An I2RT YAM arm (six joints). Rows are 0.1 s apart.
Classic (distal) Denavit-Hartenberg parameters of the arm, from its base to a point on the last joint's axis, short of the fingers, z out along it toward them. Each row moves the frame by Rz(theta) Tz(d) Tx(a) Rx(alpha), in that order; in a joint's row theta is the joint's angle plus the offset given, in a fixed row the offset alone. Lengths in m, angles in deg.
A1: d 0.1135  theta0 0  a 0.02  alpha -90
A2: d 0  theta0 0  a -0.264  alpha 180
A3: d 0  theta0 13.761  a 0.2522  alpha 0
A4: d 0  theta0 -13.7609  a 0.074  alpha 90
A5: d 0  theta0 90  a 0  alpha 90
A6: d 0.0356  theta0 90  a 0  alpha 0
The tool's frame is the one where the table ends.
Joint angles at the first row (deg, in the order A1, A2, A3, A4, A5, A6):
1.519 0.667 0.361 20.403 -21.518 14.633
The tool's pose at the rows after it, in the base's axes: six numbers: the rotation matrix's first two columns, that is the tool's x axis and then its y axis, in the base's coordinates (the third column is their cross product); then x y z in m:
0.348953 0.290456 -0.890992 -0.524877 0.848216 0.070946 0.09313 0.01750 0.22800
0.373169 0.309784 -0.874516 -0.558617 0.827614 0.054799 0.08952 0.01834 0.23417
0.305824 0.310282 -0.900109 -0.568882 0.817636 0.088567 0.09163 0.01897 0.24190
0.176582 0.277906 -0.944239 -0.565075 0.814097 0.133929 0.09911 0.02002 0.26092
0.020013 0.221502 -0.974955 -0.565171 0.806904 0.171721 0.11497 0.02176 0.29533
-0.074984 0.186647 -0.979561 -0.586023 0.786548 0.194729 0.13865 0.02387 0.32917
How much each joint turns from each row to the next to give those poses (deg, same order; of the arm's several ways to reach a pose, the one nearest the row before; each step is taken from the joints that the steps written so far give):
-0.004 -0.044 0.044 9.465 -3.457 3.434
0.006 0.047 0.392 2.626 -1.656 1.527
-0.006 1.815 3.126 -5.135 -1.054 0.352
0.004 6.226 7.431 -9.839 -1.549 -1.706
-0.003 11.190 12.001 -11.411 -2.472 -3.191
0.003 11.409 10.819 -5.465 -2.839 -1.815

